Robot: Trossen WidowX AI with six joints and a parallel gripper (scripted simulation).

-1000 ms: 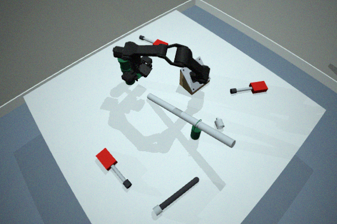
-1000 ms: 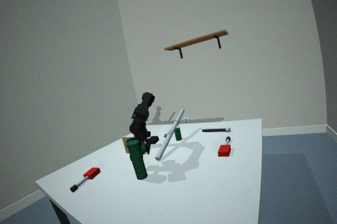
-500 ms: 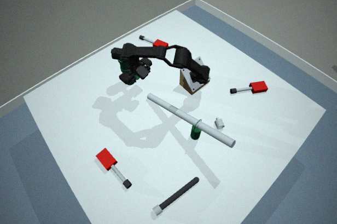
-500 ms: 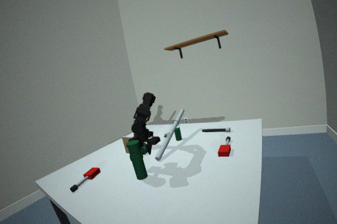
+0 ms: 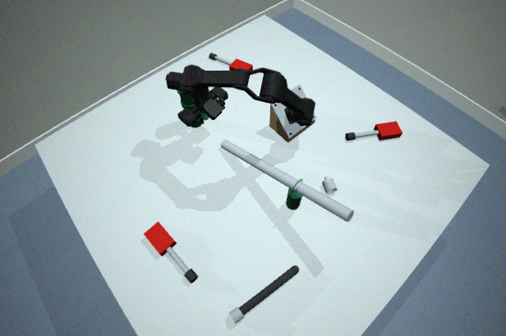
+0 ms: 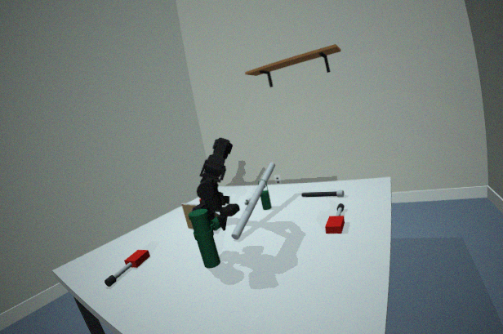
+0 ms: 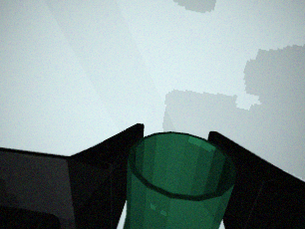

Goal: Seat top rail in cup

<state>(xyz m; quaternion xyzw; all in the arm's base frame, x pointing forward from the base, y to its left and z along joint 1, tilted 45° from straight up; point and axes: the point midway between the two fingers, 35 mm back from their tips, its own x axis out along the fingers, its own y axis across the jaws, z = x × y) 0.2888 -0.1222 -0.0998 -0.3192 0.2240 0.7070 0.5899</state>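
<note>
The green rail-end cup lies 20 mm to the right of my gripper tip and 30 mm above it. Also, from my gripper tip: small grey fitting: 230 mm behind, 430 mm to the left, 70 mm below; small green post: 80 mm behind, 420 mm to the left, 10 mm above.
</note>
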